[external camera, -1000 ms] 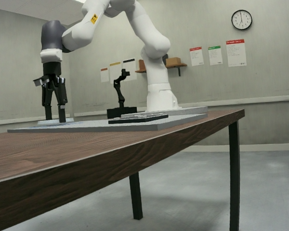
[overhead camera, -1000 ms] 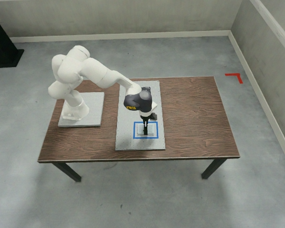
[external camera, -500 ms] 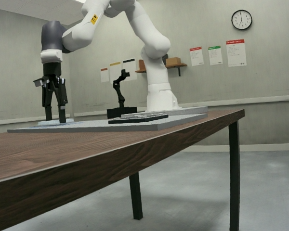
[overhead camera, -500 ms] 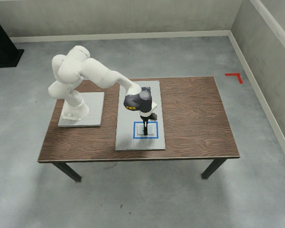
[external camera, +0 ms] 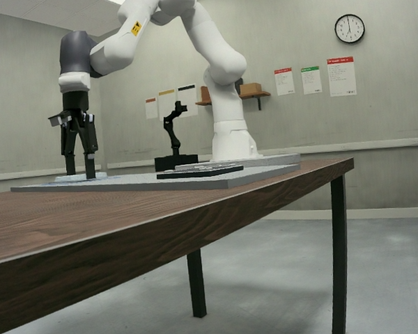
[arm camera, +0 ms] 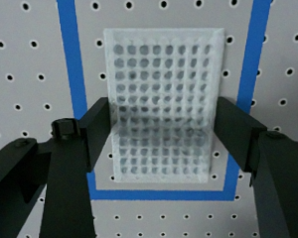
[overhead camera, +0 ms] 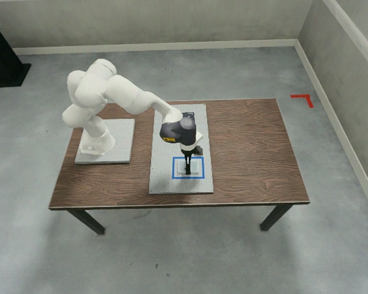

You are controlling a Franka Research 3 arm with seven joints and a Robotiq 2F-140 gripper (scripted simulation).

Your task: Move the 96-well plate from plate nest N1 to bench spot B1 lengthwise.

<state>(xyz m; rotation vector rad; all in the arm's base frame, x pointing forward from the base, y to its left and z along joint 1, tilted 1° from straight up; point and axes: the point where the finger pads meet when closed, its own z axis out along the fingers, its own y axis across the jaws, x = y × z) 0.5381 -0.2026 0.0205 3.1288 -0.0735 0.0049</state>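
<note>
My gripper is now 20 mm above the clear 96-well plate. From my hand the other things lie so: black plate nest: 10 mm behind, 390 mm to the left, 30 mm below.
</note>
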